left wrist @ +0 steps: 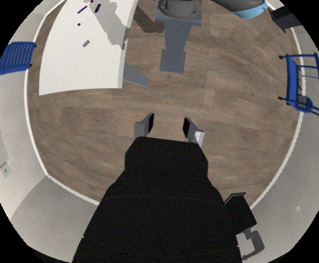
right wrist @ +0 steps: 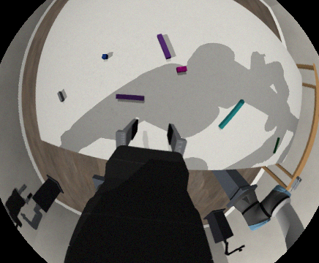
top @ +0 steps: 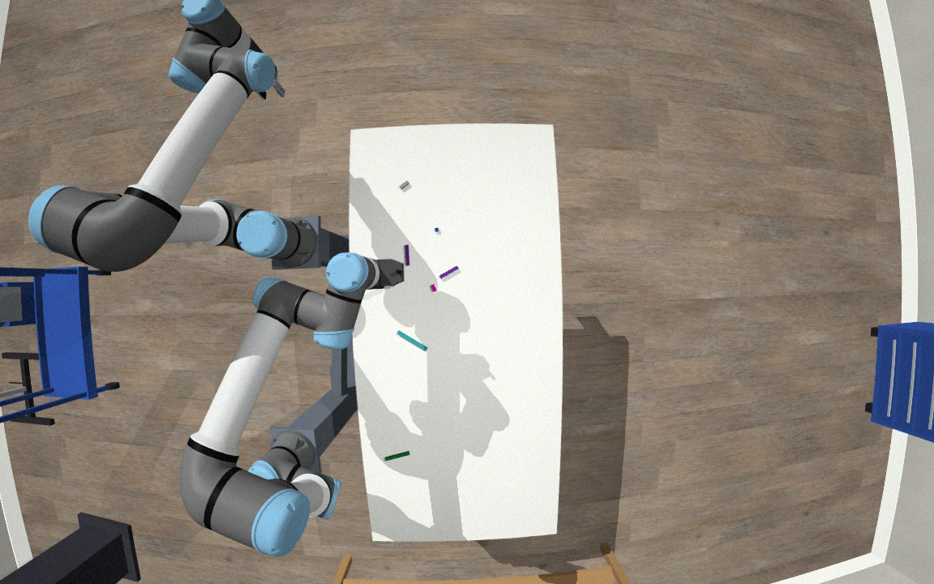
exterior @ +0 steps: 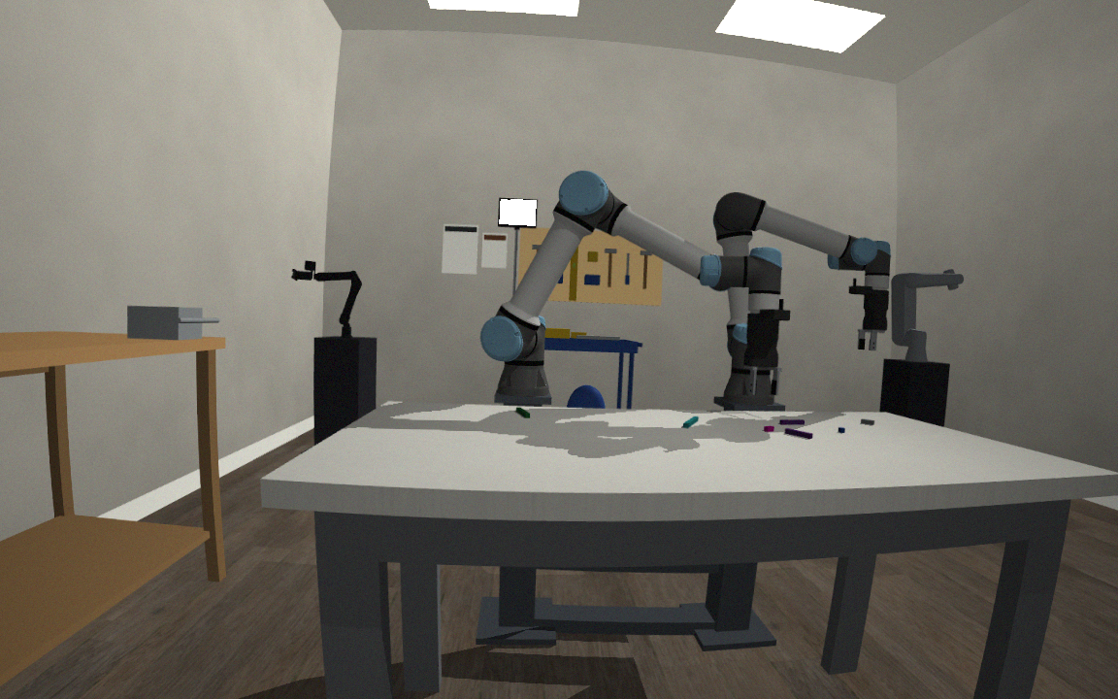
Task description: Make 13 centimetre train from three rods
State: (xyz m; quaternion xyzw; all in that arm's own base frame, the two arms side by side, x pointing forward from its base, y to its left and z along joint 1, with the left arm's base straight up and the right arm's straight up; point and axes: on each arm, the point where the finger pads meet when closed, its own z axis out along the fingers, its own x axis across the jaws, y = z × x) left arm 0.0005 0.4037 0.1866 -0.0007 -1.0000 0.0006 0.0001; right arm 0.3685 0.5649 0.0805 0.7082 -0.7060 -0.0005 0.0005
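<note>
Right now the blue rod is 12 cm ahead of my right hand, 14 cm to the left of it and 8 cm below it. Also, from my right hand: grey rod (1 cm ahead, 27 cm to the left, 8 cm below); then magenta rod (12 cm ahead, 3 cm to the right, 8 cm below); then turquoise rod (6 cm ahead, 19 cm to the right, 8 cm below).
</note>
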